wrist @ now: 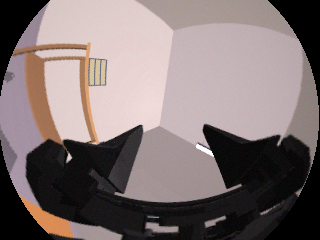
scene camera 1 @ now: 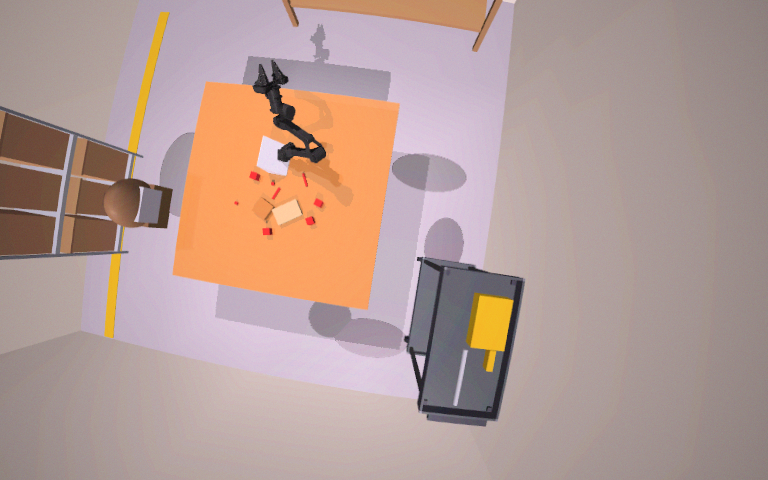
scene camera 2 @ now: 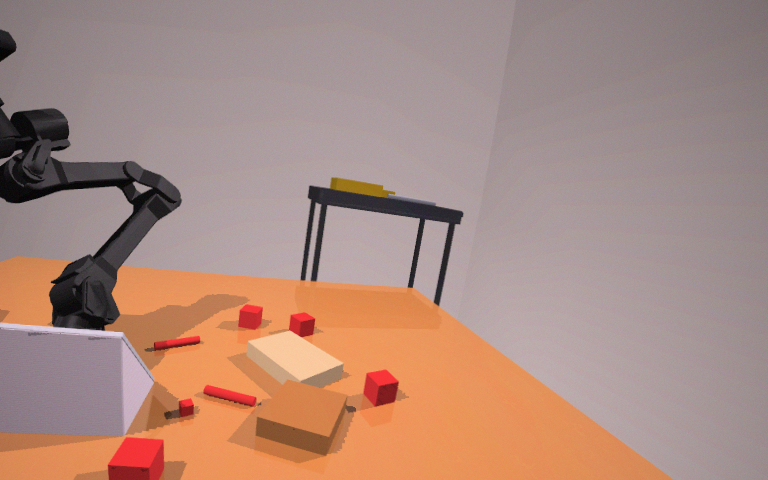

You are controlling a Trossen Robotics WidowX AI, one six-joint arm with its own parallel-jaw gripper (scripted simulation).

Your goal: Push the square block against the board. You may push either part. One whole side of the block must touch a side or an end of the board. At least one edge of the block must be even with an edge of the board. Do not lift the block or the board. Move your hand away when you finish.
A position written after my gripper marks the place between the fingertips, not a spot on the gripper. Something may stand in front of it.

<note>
My gripper [scene camera 1: 266, 61] is open and holds nothing. Also in view: a pale board [scene camera 2: 283, 356] and a brown square block [scene camera 2: 303, 416].
My gripper shows as well in the wrist view [wrist: 173, 127]. The wrist view misses the pale board: it is out of frame. The wrist view misses the brown square block: it is out of frame.
</note>
